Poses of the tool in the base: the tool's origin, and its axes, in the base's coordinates. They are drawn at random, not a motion.
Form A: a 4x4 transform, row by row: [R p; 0 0 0 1], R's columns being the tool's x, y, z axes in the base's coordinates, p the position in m. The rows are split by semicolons.
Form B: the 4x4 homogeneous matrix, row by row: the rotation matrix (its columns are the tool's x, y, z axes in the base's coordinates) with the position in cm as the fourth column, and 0 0 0 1 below. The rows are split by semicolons. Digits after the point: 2 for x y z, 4 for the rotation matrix.
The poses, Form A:
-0.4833 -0.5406 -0.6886 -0.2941; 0.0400 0.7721 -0.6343 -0.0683; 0.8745 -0.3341 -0.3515 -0.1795; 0 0 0 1
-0.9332 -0.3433 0.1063 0.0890; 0.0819 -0.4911 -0.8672 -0.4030; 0.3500 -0.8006 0.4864 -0.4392; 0 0 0 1
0.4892 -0.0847 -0.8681 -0.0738; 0.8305 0.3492 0.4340 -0.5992; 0.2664 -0.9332 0.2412 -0.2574; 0 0 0 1
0.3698 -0.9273 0.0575 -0.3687; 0.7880 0.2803 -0.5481 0.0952; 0.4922 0.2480 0.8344 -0.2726; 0 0 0 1
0.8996 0.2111 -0.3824 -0.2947; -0.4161 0.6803 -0.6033 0.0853; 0.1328 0.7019 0.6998 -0.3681; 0 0 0 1
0.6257 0.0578 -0.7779 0.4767; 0.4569 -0.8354 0.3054 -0.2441; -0.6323 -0.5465 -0.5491 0.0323; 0 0 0 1
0.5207 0.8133 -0.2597 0.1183; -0.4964 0.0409 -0.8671 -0.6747; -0.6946 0.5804 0.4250 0.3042; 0 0 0 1
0.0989 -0.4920 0.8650 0.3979; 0.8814 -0.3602 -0.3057 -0.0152; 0.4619 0.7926 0.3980 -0.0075; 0 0 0 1
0.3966 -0.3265 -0.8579 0.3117; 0.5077 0.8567 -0.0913 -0.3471; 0.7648 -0.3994 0.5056 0.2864; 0 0 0 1
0.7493 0.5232 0.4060 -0.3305; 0.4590 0.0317 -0.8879 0.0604; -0.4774 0.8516 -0.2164 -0.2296; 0 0 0 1
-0.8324 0.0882 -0.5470 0.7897; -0.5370 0.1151 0.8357 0.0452; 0.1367 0.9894 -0.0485 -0.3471; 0 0 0 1
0.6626 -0.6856 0.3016 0.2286; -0.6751 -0.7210 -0.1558 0.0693; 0.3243 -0.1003 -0.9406 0.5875; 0 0 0 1
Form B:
-0.4833 -0.5406 -0.6886 -29.41; 0.0400 0.7721 -0.6343 -6.83; 0.8745 -0.3341 -0.3515 -17.95; 0 0 0 1
-0.9332 -0.3433 0.1063 8.90; 0.0819 -0.4911 -0.8672 -40.30; 0.3500 -0.8006 0.4864 -43.92; 0 0 0 1
0.4892 -0.0847 -0.8681 -7.38; 0.8305 0.3492 0.4340 -59.92; 0.2664 -0.9332 0.2412 -25.74; 0 0 0 1
0.3698 -0.9273 0.0575 -36.87; 0.7880 0.2803 -0.5481 9.52; 0.4922 0.2480 0.8344 -27.26; 0 0 0 1
0.8996 0.2111 -0.3824 -29.47; -0.4161 0.6803 -0.6033 8.53; 0.1328 0.7019 0.6998 -36.81; 0 0 0 1
0.6257 0.0578 -0.7779 47.67; 0.4569 -0.8354 0.3054 -24.41; -0.6323 -0.5465 -0.5491 3.23; 0 0 0 1
0.5207 0.8133 -0.2597 11.83; -0.4964 0.0409 -0.8671 -67.47; -0.6946 0.5804 0.4250 30.42; 0 0 0 1
0.0989 -0.4920 0.8650 39.79; 0.8814 -0.3602 -0.3057 -1.52; 0.4619 0.7926 0.3980 -0.75; 0 0 0 1
0.3966 -0.3265 -0.8579 31.17; 0.5077 0.8567 -0.0913 -34.71; 0.7648 -0.3994 0.5056 28.64; 0 0 0 1
0.7493 0.5232 0.4060 -33.05; 0.4590 0.0317 -0.8879 6.04; -0.4774 0.8516 -0.2164 -22.96; 0 0 0 1
-0.8324 0.0882 -0.5470 78.97; -0.5370 0.1151 0.8357 4.52; 0.1367 0.9894 -0.0485 -34.71; 0 0 0 1
0.6626 -0.6856 0.3016 22.86; -0.6751 -0.7210 -0.1558 6.93; 0.3243 -0.1003 -0.9406 58.75; 0 0 0 1

